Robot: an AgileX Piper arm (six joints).
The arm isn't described. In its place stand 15 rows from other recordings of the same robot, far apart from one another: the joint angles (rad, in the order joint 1, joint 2, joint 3, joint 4, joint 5, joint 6), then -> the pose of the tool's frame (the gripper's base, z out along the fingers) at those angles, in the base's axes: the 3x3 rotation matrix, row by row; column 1 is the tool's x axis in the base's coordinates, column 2 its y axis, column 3 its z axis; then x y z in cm.
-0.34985 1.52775 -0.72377 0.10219 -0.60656 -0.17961 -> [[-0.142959, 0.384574, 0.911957], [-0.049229, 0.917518, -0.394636], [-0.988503, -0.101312, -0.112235]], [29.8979, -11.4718, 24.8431]
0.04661 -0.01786 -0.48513 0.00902 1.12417 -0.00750 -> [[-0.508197, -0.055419, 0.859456], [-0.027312, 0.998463, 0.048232], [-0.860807, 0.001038, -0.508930]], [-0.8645, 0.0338, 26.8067]
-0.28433 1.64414 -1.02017 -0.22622 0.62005 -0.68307 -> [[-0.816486, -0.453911, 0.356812], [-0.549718, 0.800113, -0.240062], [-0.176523, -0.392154, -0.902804]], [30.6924, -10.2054, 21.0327]
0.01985 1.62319 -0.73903 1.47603 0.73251 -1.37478 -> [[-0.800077, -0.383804, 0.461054], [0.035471, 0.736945, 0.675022], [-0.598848, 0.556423, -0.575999]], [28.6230, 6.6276, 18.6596]
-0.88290 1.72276 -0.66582 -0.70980 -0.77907 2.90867 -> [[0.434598, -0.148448, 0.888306], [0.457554, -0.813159, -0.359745], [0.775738, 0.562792, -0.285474]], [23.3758, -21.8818, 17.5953]
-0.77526 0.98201 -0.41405 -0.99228 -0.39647 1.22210 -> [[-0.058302, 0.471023, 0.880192], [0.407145, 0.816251, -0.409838], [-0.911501, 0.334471, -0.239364]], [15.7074, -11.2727, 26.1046]
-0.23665 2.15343 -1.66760 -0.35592 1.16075 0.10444 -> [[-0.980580, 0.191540, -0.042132], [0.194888, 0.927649, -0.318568], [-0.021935, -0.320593, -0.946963]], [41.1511, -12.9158, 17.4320]
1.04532 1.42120 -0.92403 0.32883 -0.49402 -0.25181 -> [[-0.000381, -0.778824, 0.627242], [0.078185, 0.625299, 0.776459], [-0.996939, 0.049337, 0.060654]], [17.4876, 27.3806, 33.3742]
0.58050 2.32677 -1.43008 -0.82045 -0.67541 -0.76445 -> [[0.819080, -0.346154, 0.457477], [-0.519948, -0.110977, 0.846958], [-0.242408, -0.931591, -0.270881]], [38.5074, 30.2332, 11.0976]
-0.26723 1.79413 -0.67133 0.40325 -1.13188 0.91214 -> [[0.550540, 0.217402, 0.806004], [0.709247, 0.387432, -0.588952], [-0.440311, 0.895898, 0.059105]], [31.1579, -11.8818, 19.0739]
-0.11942 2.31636 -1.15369 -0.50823 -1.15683 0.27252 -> [[0.011625, -0.336567, 0.941588], [0.045558, 0.940852, 0.335741], [-0.998894, 0.038994, 0.026271]], [44.1609, -1.2155, 9.6513]
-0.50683 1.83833 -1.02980 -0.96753 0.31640 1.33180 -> [[-0.406356, 0.822649, 0.397647], [0.644173, 0.566574, -0.513843], [-0.648010, 0.047350, -0.760159]], [31.1333, -19.9523, 16.6891]
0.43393 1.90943 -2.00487 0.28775 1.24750 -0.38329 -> [[-0.604957, -0.729061, 0.320153], [-0.583397, 0.679472, 0.444934], [-0.541919, 0.082390, -0.836383]], [36.7404, 19.7239, 36.7587]
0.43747 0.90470 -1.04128 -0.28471 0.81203 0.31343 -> [[-0.513525, -0.201622, 0.834050], [-0.116447, 0.979385, 0.165059], [-0.850136, -0.012361, -0.526418]], [16.2385, 5.5470, 39.8076]
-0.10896 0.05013 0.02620 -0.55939 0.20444 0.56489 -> [[-0.158192, 0.216172, 0.963455], [0.032228, 0.976351, -0.213774], [-0.986882, -0.002767, -0.161417]], [5.8234, -1.6233, 18.5739]
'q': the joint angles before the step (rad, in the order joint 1, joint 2, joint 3, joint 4, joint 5, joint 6). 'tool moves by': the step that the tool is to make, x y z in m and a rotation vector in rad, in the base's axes. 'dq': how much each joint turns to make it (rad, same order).
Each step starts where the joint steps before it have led.
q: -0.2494, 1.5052, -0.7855, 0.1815, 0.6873, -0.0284
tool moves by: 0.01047, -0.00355, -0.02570, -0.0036, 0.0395, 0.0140
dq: 0.0000, 0.1020, 0.0000, -0.0008, -0.0631, -0.0231
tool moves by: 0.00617, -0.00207, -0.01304, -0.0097, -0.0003, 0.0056
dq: 0.0009, 0.0514, 0.0000, -0.0001, -0.0538, -0.0120
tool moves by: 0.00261, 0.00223, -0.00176, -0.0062, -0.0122, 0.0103
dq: 0.0111, 0.0079, 0.0000, 0.0001, -0.0213, -0.0020
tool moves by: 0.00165, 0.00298, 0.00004, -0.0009, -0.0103, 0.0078
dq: 0.0116, 0.0008, 0.0000, 0.0045, -0.0111, -0.0008
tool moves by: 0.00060, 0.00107, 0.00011, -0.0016, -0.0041, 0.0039
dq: 0.0045, -0.0001, 0.0000, -0.0002, -0.0044, 0.0001
